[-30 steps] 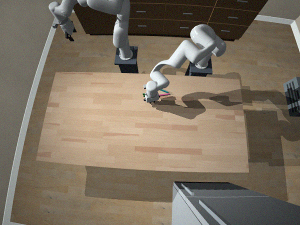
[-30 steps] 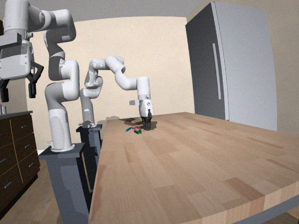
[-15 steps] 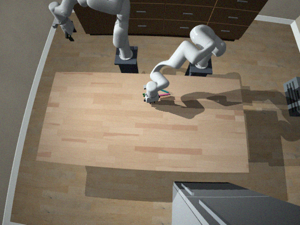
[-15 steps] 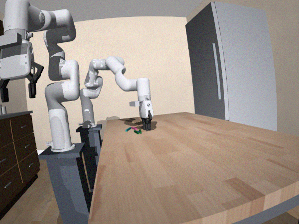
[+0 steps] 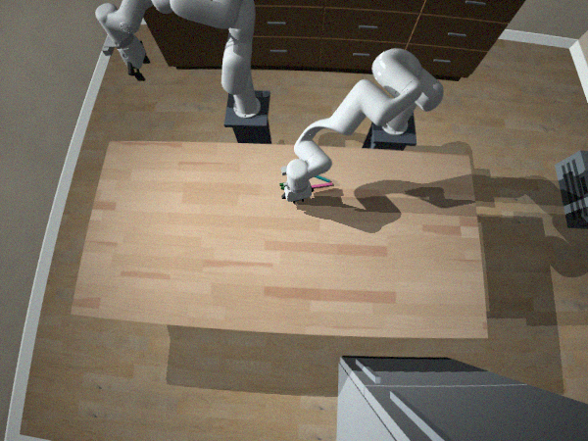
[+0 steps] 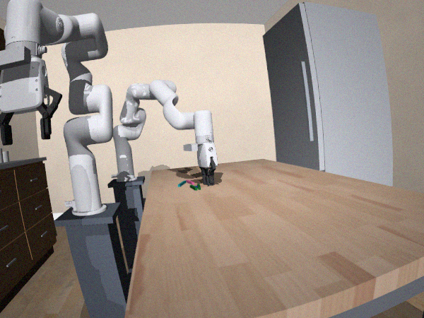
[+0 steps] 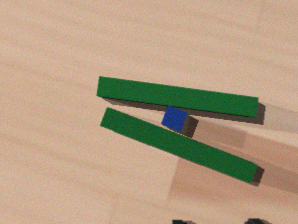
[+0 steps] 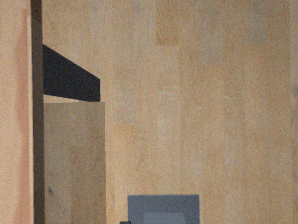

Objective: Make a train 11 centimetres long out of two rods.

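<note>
Right now the short grey rod is 20 mm below my left hand. The rest, counted from my left hand: small blue rod: 50 mm behind, 40 mm to the right, 20 mm below; pink rod: 80 mm behind, 90 mm to the left, 20 mm below; turquoise rod: 110 mm behind, 80 mm to the left, 20 mm below.
</note>
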